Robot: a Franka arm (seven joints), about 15 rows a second.
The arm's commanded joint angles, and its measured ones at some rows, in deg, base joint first. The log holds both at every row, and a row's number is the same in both.
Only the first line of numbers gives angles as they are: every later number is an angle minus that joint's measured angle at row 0.
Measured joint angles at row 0: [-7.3 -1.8 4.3 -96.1 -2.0 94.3 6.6]
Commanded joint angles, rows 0 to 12: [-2.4 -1.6 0.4 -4.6 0.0 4.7 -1.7]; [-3.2 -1.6 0.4 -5.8 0.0 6.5 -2.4]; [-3.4 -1.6 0.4 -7.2 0.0 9.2 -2.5]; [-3.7 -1.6 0.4 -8.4 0.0 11.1 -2.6]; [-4.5 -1.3 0.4 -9.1 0.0 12.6 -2.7]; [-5.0 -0.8 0.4 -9.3 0.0 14.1 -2.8]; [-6.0 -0.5 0.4 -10.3 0.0 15.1 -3.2]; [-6.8 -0.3 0.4 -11.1 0.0 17.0 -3.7]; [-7.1 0.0 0.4 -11.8 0.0 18.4 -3.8]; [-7.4 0.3 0.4 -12.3 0.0 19.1 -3.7]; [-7.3 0.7 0.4 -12.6 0.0 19.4 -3.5]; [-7.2 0.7 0.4 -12.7 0.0 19.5 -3.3]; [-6.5 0.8 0.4 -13.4 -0.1 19.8 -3.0]
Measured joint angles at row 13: [-6.5 1.0 -0.2 -11.8 0.0 18.4 -2.4]
